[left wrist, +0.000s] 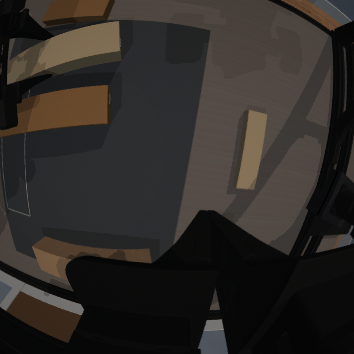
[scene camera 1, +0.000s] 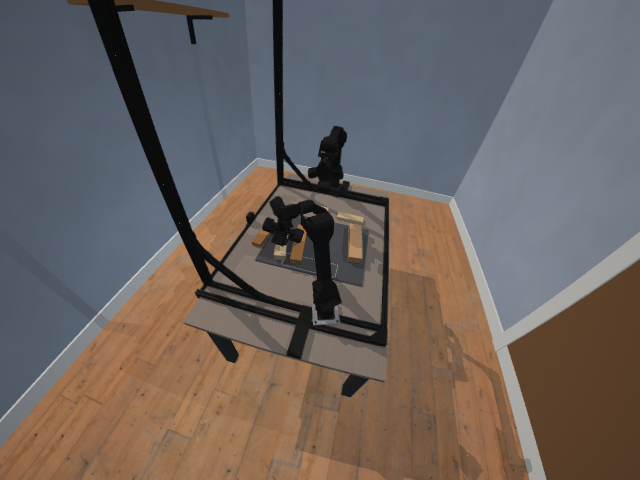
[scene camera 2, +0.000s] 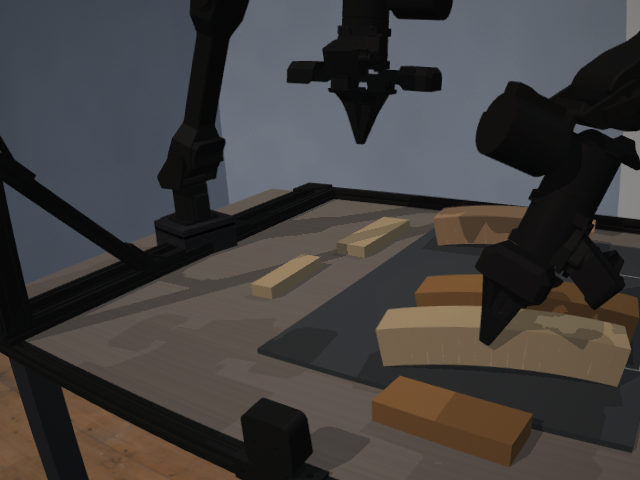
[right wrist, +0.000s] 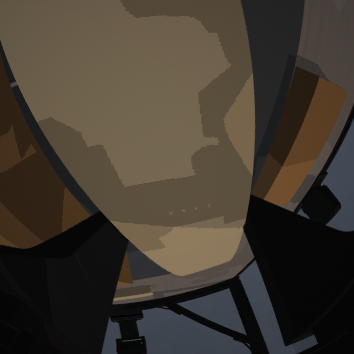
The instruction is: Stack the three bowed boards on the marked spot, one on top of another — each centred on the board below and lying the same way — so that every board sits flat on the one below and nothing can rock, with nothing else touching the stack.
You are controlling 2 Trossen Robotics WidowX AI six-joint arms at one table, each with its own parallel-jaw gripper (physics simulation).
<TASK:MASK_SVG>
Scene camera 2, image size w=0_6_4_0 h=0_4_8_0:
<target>left gripper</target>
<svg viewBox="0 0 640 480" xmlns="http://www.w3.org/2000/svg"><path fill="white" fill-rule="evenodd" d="M348 17L342 18L342 26L338 26L338 38L322 49L324 61L292 61L287 69L287 83L309 84L311 81L328 82L331 80L331 88L328 88L328 90L335 93L342 101L356 144L365 144L377 115L388 96L397 94L395 84L400 85L403 90L440 91L442 87L442 74L435 67L401 66L400 70L387 70L390 69L390 61L387 61L388 37L391 37L389 20ZM359 83L367 82L367 90L366 87L359 87Z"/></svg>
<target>right gripper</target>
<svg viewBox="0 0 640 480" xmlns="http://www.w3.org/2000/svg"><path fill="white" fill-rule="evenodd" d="M597 207L570 196L542 179L538 189L532 190L528 198L531 200L531 203L518 228L512 229L508 237L509 240L485 247L475 265L475 268L483 275L479 340L489 346L520 309L543 303L551 289L559 287L563 283L563 280L557 277L555 272L560 274L563 270L562 276L565 278L570 276L583 293L584 300L593 310L596 310L623 290L625 282L624 278L619 275L619 272L625 261L616 250L601 252L599 246L597 247L589 238L589 234L594 227L592 222L595 218L594 214L598 209Z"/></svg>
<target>pale bowed board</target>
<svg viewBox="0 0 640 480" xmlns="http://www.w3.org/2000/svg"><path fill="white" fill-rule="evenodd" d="M376 328L383 366L472 365L501 367L557 374L618 387L631 352L625 326L579 316L520 309L489 346L479 340L482 306L427 306L388 309Z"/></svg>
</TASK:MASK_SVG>
